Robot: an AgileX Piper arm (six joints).
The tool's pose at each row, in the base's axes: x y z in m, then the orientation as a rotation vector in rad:
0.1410 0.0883 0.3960 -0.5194 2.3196 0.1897
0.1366 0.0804 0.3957 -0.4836 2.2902 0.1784
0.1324 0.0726 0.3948 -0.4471 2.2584 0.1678
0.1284 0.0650 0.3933 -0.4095 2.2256 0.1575
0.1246 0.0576 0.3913 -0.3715 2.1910 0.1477
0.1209 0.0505 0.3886 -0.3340 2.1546 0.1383
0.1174 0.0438 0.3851 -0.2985 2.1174 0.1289
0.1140 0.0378 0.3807 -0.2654 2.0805 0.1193
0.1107 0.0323 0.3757 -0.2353 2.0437 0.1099
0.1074 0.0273 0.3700 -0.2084 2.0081 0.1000
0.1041 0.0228 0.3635 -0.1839 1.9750 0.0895
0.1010 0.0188 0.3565 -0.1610 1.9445 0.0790
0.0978 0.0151 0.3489 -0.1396 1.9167 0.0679
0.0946 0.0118 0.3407 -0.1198 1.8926 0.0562
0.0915 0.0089 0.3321 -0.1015 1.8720 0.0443
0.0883 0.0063 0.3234 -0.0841 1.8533 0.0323
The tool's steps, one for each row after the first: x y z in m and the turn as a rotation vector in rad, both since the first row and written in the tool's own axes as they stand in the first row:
0.0055 -0.0053 -0.0048 0.0224 -0.0344 0.0154
0.0113 -0.0106 -0.0091 0.0450 -0.0711 0.0313
0.0173 -0.0158 -0.0127 0.0680 -0.1087 0.0482
0.0234 -0.0209 -0.0158 0.0911 -0.1478 0.0656
0.0299 -0.0257 -0.0182 0.1142 -0.1884 0.0827
0.0367 -0.0303 -0.0199 0.1368 -0.2291 0.0986
0.0438 -0.0342 -0.0206 0.1590 -0.2689 0.1131
0.0511 -0.0377 -0.0207 0.1801 -0.3079 0.1257
0.0588 -0.0408 -0.0201 0.2007 -0.3450 0.1362
0.0669 -0.0434 -0.0188 0.2207 -0.3792 0.1454
0.0750 -0.0456 -0.0169 0.2401 -0.4104 0.1540
0.0835 -0.0475 -0.0146 0.2592 -0.4386 0.1620
0.0923 -0.0490 -0.0117 0.2780 -0.4628 0.1693
0.1012 -0.0502 -0.0083 0.2961 -0.4832 0.1760
0.1102 -0.0511 -0.0049 0.3139 -0.5015 0.1825

